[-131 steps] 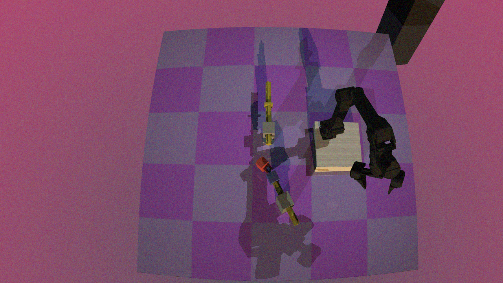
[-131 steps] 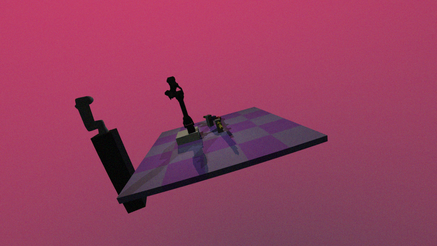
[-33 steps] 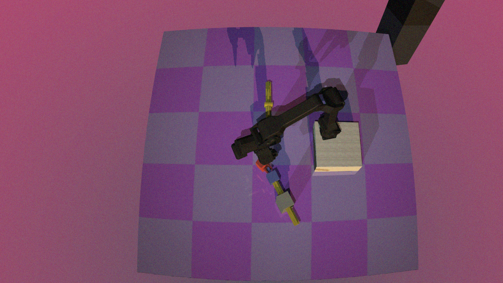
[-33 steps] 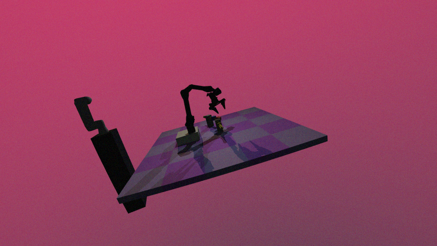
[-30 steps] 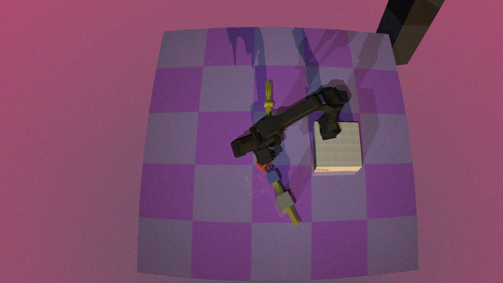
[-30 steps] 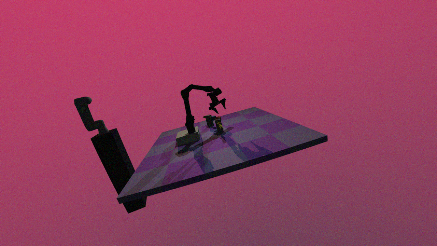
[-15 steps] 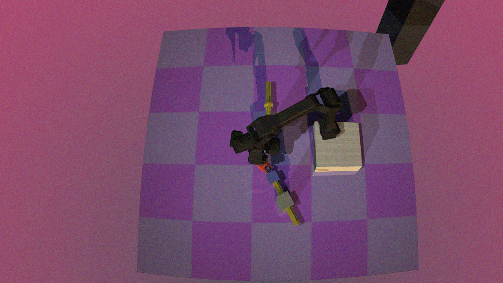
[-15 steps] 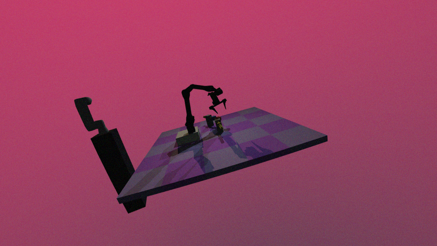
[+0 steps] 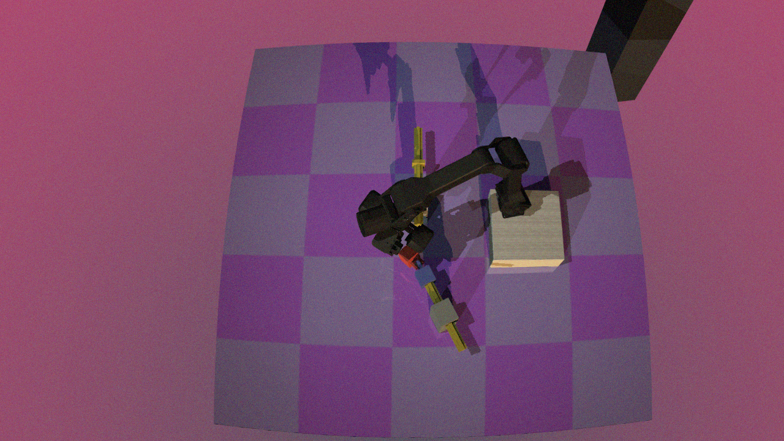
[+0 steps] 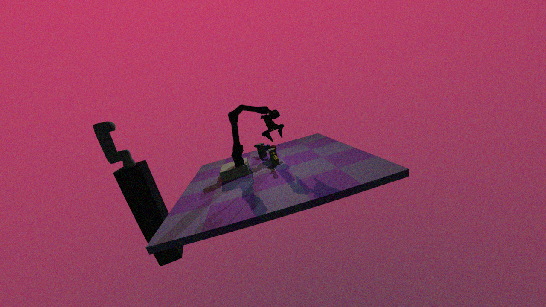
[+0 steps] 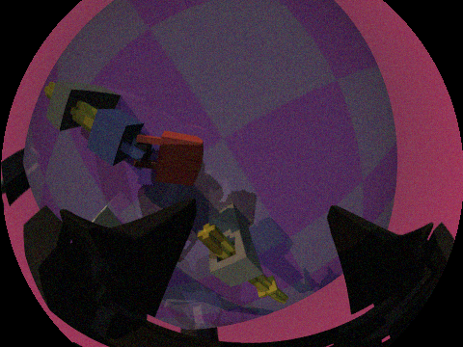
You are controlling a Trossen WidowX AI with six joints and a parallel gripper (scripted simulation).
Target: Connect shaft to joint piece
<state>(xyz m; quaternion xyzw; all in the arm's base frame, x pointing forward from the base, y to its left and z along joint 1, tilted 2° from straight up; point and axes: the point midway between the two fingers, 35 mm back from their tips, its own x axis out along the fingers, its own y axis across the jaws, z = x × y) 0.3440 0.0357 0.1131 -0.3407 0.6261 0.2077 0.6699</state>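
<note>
My gripper tip is now 70 mm above the red square joint piece, 60 mm to the right of it and 40 mm past it.
</note>
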